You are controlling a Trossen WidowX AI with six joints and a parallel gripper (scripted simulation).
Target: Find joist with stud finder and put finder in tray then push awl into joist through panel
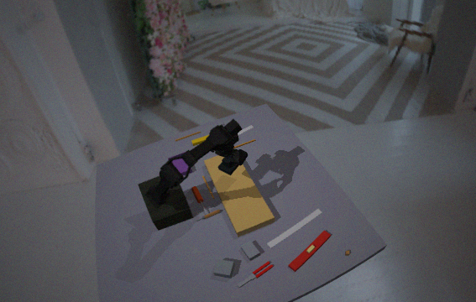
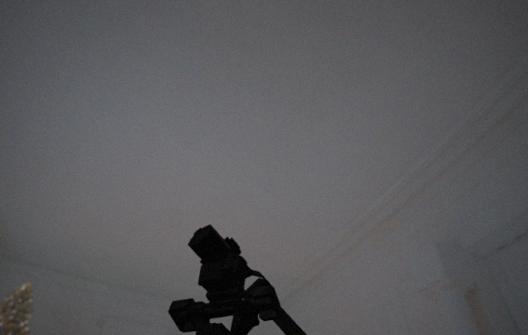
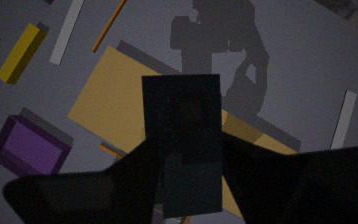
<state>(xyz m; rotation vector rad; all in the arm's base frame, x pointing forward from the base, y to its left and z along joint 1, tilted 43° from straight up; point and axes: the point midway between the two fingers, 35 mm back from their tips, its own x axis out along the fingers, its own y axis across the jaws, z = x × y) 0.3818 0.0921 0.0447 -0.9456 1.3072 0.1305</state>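
Now: the purple tray 260 mm behind my gripper tip, 280 mm to the left of it and 170 mm below it. From my gripper tip the other things lie so: red level (160 mm ahead, 510 mm to the right, 170 mm below); then yellow bar (70 mm behind, 440 mm to the left, 180 mm below); then stud finder (20 mm above).
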